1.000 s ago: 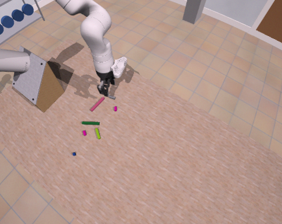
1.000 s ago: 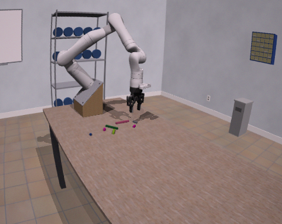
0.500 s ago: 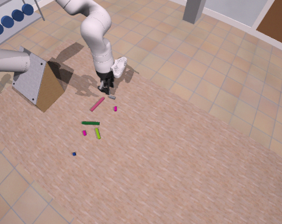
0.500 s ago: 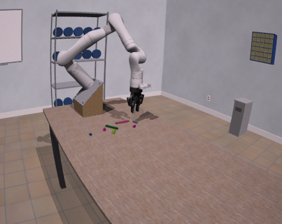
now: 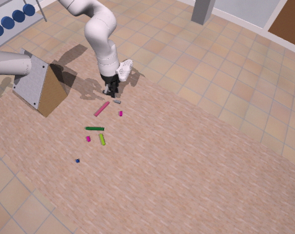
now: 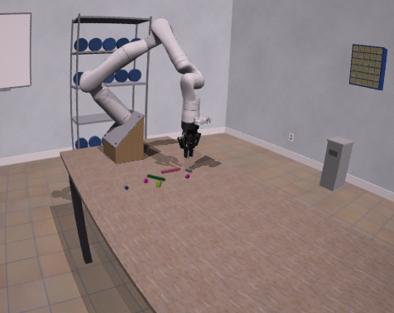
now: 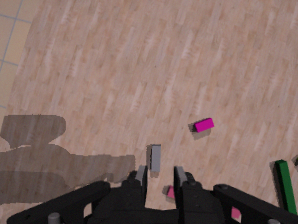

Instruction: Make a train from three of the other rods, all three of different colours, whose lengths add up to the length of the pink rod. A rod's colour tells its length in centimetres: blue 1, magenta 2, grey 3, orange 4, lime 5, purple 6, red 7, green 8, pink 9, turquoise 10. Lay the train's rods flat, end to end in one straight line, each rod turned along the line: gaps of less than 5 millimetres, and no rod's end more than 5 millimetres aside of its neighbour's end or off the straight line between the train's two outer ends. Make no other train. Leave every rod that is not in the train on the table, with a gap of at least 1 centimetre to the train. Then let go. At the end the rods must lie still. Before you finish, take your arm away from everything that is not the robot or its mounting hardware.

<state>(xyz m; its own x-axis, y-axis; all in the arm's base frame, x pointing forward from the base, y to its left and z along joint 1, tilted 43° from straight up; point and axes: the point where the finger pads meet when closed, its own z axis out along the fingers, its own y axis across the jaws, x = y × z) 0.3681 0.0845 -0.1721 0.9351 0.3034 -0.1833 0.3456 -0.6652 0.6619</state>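
The grey rod is 8 cm below my hand. Also, from my hand: green rod (16 cm to the right, 8 cm below, 2 cm ahead); lime rod (18 cm to the right, 8 cm below, 8 cm ahead); pink rod (8 cm below, 7 cm to the right, 3 cm behind).
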